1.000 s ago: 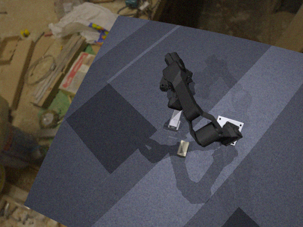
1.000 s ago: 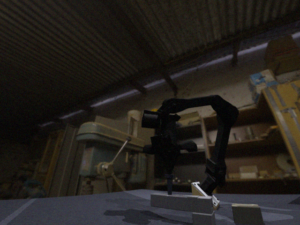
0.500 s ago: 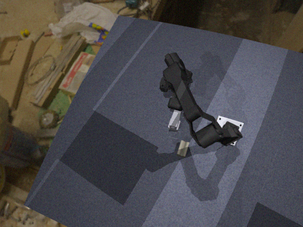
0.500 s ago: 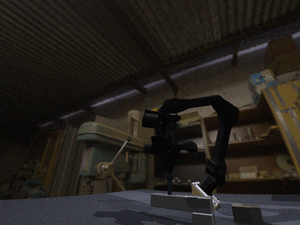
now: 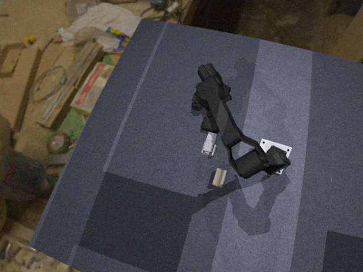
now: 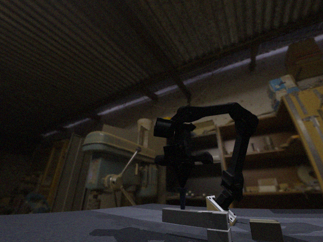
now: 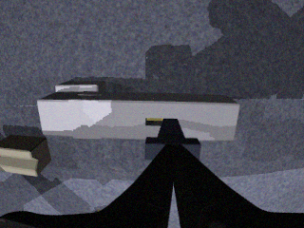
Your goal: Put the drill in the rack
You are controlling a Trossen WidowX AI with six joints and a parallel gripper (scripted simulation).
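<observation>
Now: the dark peg 3 cm below my gripper tip. Also, from my gripper tip: grey block: 1 cm behind, 3 cm to the left, 9 cm below; then tan rack: 11 cm behind, 19 cm to the left, 11 cm below.
</observation>
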